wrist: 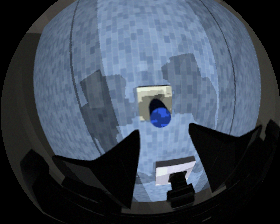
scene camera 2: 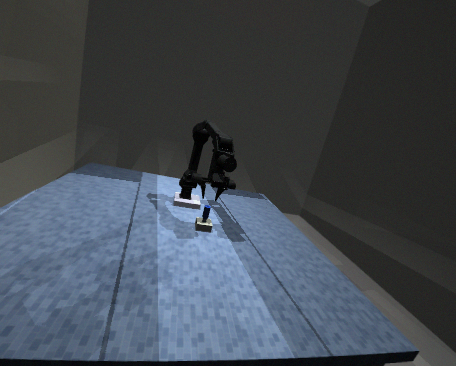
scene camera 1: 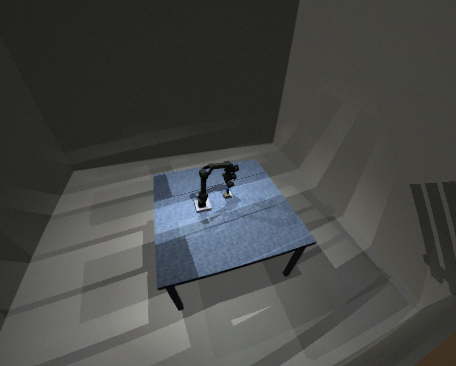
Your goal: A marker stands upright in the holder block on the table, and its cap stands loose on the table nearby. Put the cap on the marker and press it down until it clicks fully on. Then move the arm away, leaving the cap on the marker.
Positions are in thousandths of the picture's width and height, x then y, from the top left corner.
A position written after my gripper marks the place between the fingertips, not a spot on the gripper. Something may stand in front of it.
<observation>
In view: my gripper (scene camera 2: 459,545).
My gripper is seen too in the wrist view (wrist: 591,583).
</observation>
